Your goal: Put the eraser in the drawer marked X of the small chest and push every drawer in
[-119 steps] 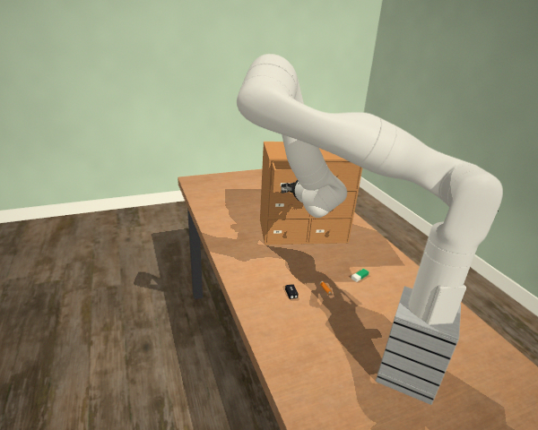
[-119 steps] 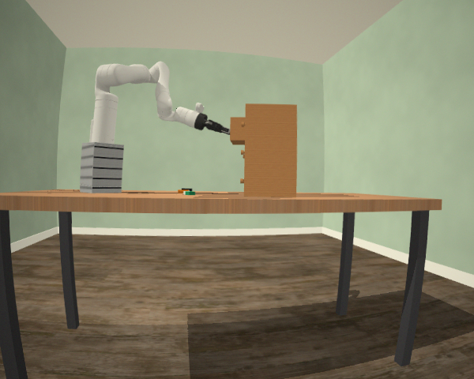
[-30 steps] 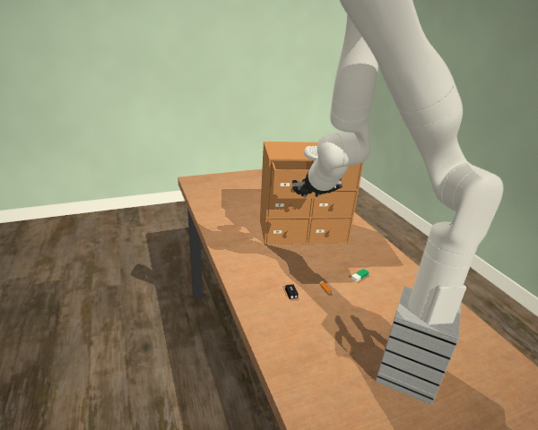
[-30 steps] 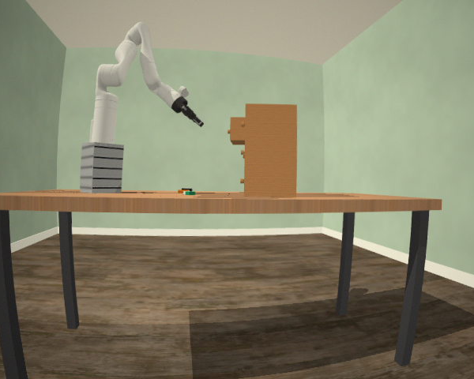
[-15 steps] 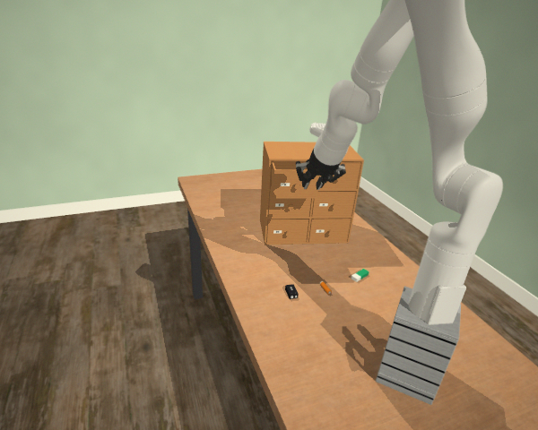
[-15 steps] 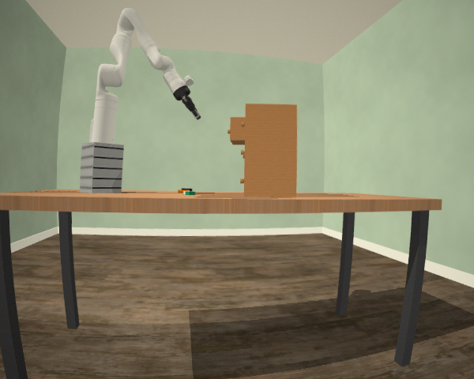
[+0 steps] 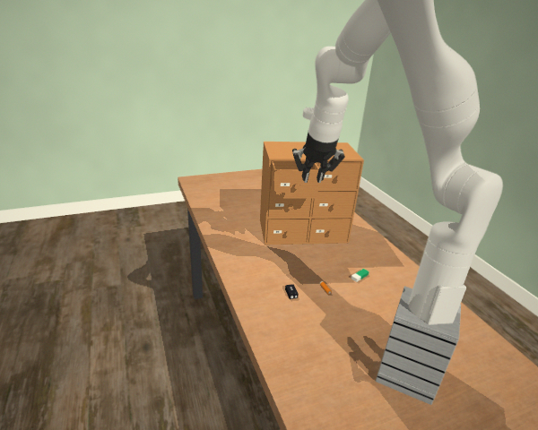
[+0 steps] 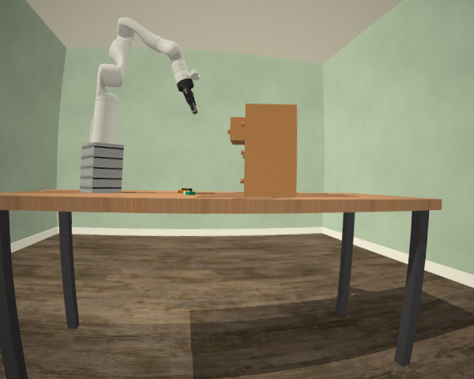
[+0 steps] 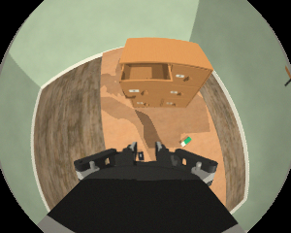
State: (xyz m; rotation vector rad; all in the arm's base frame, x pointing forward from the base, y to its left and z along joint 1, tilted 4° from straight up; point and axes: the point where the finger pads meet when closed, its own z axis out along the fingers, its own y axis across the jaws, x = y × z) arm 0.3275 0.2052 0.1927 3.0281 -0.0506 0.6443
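The white eraser lies 37 cm below my hand, 21 cm to the right of it and 3 cm ahead of it. The rest, counted from my hand: black block (37 cm below, 4 cm behind, 3 cm to the left); then orange pencil stub (37 cm below, 8 cm to the right, 2 cm behind).
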